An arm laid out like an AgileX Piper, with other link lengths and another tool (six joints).
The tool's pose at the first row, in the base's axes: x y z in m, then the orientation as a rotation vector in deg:
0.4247, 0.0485, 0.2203, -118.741, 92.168, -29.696
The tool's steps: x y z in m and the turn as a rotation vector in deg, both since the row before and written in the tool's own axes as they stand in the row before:
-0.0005, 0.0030, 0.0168, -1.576, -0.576, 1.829
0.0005, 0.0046, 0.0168, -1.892, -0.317, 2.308
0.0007, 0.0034, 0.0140, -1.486, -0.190, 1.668
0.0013, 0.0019, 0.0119, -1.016, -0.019, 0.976
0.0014, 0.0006, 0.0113, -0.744, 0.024, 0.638
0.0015, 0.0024, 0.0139, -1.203, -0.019, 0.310
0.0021, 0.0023, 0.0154, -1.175, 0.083, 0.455
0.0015, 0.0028, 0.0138, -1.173, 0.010, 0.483
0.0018, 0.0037, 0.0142, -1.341, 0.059, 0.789
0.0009, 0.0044, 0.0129, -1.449, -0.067, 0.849
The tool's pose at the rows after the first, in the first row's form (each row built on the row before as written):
0.4315, 0.0505, 0.2048, -118.170, 94.488, -27.307
0.4368, 0.0514, 0.1882, -117.345, 97.562, -24.784
0.4411, 0.0521, 0.1744, -116.788, 99.850, -22.889
0.4454, 0.0522, 0.1631, -116.556, 101.314, -21.754
0.4503, 0.0522, 0.1528, -116.455, 102.333, -20.981
0.4547, 0.0523, 0.1393, -116.968, 103.255, -19.875
0.4596, 0.0520, 0.1244, -117.332, 104.359, -18.850
0.4630, 0.0520, 0.1107, -117.644, 105.444, -17.730
0.4655, 0.0517, 0.0961, -117.764, 106.940, -16.425
0.4664, 0.0520, 0.0825, -117.847, 108.471, -14.858

